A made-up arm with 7 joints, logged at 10 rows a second.
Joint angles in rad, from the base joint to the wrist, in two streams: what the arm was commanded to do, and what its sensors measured. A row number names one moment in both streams.
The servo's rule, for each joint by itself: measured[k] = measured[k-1] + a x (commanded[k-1-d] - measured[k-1]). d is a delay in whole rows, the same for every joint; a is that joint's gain. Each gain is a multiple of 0.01, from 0.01 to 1. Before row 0 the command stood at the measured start. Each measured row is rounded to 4 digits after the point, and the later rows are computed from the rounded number. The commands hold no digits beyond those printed.
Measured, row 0:
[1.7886, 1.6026, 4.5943, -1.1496, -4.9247, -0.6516, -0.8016]
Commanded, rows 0 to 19:
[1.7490, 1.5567, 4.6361, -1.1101, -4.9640, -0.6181, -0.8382]
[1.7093, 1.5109, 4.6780, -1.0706, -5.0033, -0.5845, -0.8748]
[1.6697, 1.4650, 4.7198, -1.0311, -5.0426, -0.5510, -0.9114]
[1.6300, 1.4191, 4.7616, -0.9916, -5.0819, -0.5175, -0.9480]
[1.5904, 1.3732, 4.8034, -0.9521, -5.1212, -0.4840, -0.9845]
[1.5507, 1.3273, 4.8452, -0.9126, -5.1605, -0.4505, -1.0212]
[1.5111, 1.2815, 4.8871, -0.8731, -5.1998, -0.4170, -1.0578]
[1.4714, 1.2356, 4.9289, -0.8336, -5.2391, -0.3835, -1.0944]
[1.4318, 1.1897, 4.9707, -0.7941, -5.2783, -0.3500, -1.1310]
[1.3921, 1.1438, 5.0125, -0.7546, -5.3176, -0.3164, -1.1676]
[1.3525, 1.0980, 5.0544, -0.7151, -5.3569, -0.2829, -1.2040]
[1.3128, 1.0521, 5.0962, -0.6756, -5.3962, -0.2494, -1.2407]
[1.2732, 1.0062, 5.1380, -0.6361, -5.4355, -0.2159, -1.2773]
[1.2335, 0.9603, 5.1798, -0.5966, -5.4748, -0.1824, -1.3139]
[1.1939, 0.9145, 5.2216, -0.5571, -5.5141, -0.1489, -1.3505]
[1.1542, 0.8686, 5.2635, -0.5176, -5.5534, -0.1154, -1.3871]
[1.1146, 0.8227, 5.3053, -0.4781, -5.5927, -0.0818, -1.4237]
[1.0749, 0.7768, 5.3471, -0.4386, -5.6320, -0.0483, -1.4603]
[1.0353, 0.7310, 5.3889, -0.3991, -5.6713, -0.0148, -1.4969]
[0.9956, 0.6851, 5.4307, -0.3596, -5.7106, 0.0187, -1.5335]
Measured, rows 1 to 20:
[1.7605, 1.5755, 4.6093, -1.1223, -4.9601, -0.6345, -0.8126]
[1.7241, 1.5374, 4.6340, -1.0866, -4.9990, -0.6090, -0.8313]
[1.6855, 1.4947, 4.6649, -1.0483, -5.0382, -0.5794, -0.8553]
[1.6461, 1.4501, 4.6997, -1.0092, -5.0775, -0.5478, -0.8831]
[1.6066, 1.4047, 4.7370, -0.9698, -5.1168, -0.5153, -0.9135]
[1.5669, 1.3590, 4.7760, -0.9303, -5.1561, -0.4823, -0.9458]
[1.5273, 1.3133, 4.8160, -0.8908, -5.1954, -0.4490, -0.9794]
[1.4876, 1.2675, 4.8566, -0.8513, -5.2347, -0.4156, -1.0139]
[1.4480, 1.2216, 4.8977, -0.8118, -5.2739, -0.3821, -1.0490]
[1.4083, 1.1757, 4.9390, -0.7723, -5.3132, -0.3486, -1.0846]
[1.3687, 1.1299, 4.9805, -0.7328, -5.3525, -0.3151, -1.1204]
[1.3290, 1.0840, 5.0222, -0.6933, -5.3918, -0.2816, -1.1565]
[1.2894, 1.0381, 5.0639, -0.6538, -5.4311, -0.2481, -1.1927]
[1.2497, 0.9922, 5.1056, -0.6143, -5.4704, -0.2146, -1.2291]
[1.2101, 0.9464, 5.1474, -0.5748, -5.5097, -0.1811, -1.2655]
[1.1704, 0.9005, 5.1892, -0.5353, -5.5490, -0.1476, -1.3020]
[1.1308, 0.8546, 5.2310, -0.4958, -5.5883, -0.1140, -1.3385]
[1.0911, 0.8087, 5.2728, -0.4563, -5.6276, -0.0805, -1.3750]
[1.0515, 0.7629, 5.3146, -0.4168, -5.6669, -0.0470, -1.4116]
[1.0118, 0.7170, 5.3564, -0.3773, -5.7062, -0.0135, -1.4482]
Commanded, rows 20 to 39:
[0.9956, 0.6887, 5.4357, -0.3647, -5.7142, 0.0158, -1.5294]
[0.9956, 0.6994, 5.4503, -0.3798, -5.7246, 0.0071, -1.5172]
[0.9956, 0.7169, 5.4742, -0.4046, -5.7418, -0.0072, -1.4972]
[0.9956, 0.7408, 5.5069, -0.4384, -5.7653, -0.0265, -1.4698]
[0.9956, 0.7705, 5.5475, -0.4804, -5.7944, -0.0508, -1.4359]
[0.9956, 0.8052, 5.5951, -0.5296, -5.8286, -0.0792, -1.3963]
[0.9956, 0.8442, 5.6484, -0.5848, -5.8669, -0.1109, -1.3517]
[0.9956, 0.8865, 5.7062, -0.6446, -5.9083, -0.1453, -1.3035]
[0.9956, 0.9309, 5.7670, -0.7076, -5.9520, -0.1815, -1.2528]
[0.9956, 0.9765, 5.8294, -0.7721, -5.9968, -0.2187, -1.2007]
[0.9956, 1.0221, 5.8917, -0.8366, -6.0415, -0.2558, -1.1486]
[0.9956, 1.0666, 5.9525, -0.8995, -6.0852, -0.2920, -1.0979]
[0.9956, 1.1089, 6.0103, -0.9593, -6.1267, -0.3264, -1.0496]
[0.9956, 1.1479, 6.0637, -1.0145, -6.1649, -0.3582, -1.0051]
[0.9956, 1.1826, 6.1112, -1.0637, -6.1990, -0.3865, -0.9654]
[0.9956, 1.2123, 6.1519, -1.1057, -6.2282, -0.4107, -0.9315]
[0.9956, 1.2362, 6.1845, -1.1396, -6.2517, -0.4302, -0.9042]
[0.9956, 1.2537, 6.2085, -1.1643, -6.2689, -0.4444, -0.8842]
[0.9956, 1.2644, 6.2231, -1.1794, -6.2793, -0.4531, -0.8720]
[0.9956, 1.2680, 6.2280, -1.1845, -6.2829, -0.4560, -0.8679]
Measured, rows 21 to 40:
[1.0003, 0.7003, 5.3849, -0.3686, -5.7134, 0.0014, -1.4726]
[0.9970, 0.6998, 5.4084, -0.3763, -5.7235, 0.0043, -1.4860]
[0.9960, 0.7099, 5.4321, -0.3958, -5.7400, -0.0016, -1.4894]
[0.9957, 0.7281, 5.4590, -0.4252, -5.7628, -0.0143, -1.4835]
[0.9956, 0.7531, 5.4909, -0.4633, -5.7912, -0.0329, -1.4692]
[0.9956, 0.7838, 5.5284, -0.5090, -5.8249, -0.0565, -1.4473]
[0.9956, 0.8194, 5.5716, -0.5613, -5.8627, -0.0842, -1.4186]
[0.9956, 0.8590, 5.6201, -0.6188, -5.9037, -0.1154, -1.3841]
[0.9956, 0.9014, 5.6730, -0.6801, -5.9472, -0.1491, -1.3447]
[0.9956, 0.9457, 5.7293, -0.7436, -5.9918, -0.1846, -1.3015]
[0.9956, 0.9908, 5.7878, -0.8078, -6.0365, -0.2209, -1.2556]
[0.9956, 1.0355, 5.8471, -0.8711, -6.0803, -0.2572, -1.2083]
[0.9956, 1.0788, 5.9059, -0.9320, -6.1221, -0.2925, -1.1607]
[0.9956, 1.1196, 5.9627, -0.9889, -6.1606, -0.3260, -1.1140]
[0.9956, 1.1568, 6.0162, -1.0405, -6.1952, -0.3569, -1.0694]
[0.9956, 1.1895, 6.0651, -1.0855, -6.2249, -0.3843, -1.0280]
[0.9956, 1.2171, 6.1081, -1.1228, -6.2490, -0.4077, -0.9909]
[0.9956, 1.2387, 6.1442, -1.1514, -6.2669, -0.4264, -0.9589]
[0.9956, 1.2539, 6.1726, -1.1707, -6.2781, -0.4400, -0.9328]
[0.9956, 1.2622, 6.1925, -1.1802, -6.2824, -0.4482, -0.9133]

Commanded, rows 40 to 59:
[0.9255, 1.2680, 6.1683, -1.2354, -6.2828, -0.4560, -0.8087]
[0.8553, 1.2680, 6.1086, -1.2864, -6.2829, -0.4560, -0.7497]
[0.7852, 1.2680, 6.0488, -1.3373, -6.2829, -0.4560, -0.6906]
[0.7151, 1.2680, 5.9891, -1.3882, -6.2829, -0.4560, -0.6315]
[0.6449, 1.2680, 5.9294, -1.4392, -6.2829, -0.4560, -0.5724]
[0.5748, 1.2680, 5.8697, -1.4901, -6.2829, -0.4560, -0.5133]
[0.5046, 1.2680, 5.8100, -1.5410, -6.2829, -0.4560, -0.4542]
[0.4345, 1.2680, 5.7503, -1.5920, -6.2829, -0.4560, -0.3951]
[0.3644, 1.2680, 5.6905, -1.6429, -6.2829, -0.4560, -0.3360]
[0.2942, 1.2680, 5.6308, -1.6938, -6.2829, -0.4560, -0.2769]
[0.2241, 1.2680, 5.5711, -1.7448, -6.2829, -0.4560, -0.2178]
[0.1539, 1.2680, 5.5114, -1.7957, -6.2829, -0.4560, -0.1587]
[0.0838, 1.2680, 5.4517, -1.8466, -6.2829, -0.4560, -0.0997]
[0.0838, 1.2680, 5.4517, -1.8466, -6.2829, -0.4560, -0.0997]
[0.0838, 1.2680, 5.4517, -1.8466, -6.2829, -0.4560, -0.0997]
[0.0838, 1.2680, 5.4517, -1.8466, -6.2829, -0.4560, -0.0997]
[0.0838, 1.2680, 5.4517, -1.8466, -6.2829, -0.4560, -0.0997]
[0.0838, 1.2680, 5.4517, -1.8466, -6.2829, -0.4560, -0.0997]
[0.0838, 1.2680, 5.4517, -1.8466, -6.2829, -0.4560, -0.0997]
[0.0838, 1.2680, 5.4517, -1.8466, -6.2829, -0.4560, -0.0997]
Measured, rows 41 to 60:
[0.9458, 1.2656, 6.1838, -1.2183, -6.2828, -0.4522, -0.8819]
[0.8815, 1.2670, 6.1567, -1.2653, -6.2829, -0.4541, -0.8422]
[0.8131, 1.2676, 6.1179, -1.3150, -6.2829, -0.4551, -0.7967]
[0.7435, 1.2678, 6.0715, -1.3655, -6.2829, -0.4556, -0.7471]
[0.6735, 1.2679, 6.0203, -1.4164, -6.2829, -0.4558, -0.6947]
[0.6034, 1.2680, 5.9661, -1.4673, -6.2829, -0.4559, -0.6403]
[0.5333, 1.2680, 5.9099, -1.5182, -6.2829, -0.4560, -0.5845]
[0.4632, 1.2680, 5.8524, -1.5691, -6.2829, -0.4560, -0.5277]
[0.3931, 1.2680, 5.7941, -1.6200, -6.2829, -0.4560, -0.4702]
[0.3229, 1.2680, 5.7353, -1.6709, -6.2829, -0.4560, -0.4122]
[0.2528, 1.2680, 5.6762, -1.7219, -6.2829, -0.4560, -0.3539]
[0.1826, 1.2680, 5.6169, -1.7728, -6.2829, -0.4560, -0.2953]
[0.1125, 1.2680, 5.5574, -1.8237, -6.2829, -0.4560, -0.2366]
[0.0921, 1.2680, 5.5193, -1.8395, -6.2829, -0.4560, -0.1955]
[0.0862, 1.2680, 5.4950, -1.8444, -6.2829, -0.4560, -0.1668]
[0.0845, 1.2680, 5.4794, -1.8459, -6.2829, -0.4560, -0.1467]
[0.0840, 1.2680, 5.4694, -1.8464, -6.2829, -0.4560, -0.1326]
[0.0839, 1.2680, 5.4630, -1.8465, -6.2829, -0.4560, -0.1227]
[0.0838, 1.2680, 5.4589, -1.8466, -6.2829, -0.4560, -0.1158]
[0.0838, 1.2680, 5.4563, -1.8466, -6.2829, -0.4560, -0.1110]

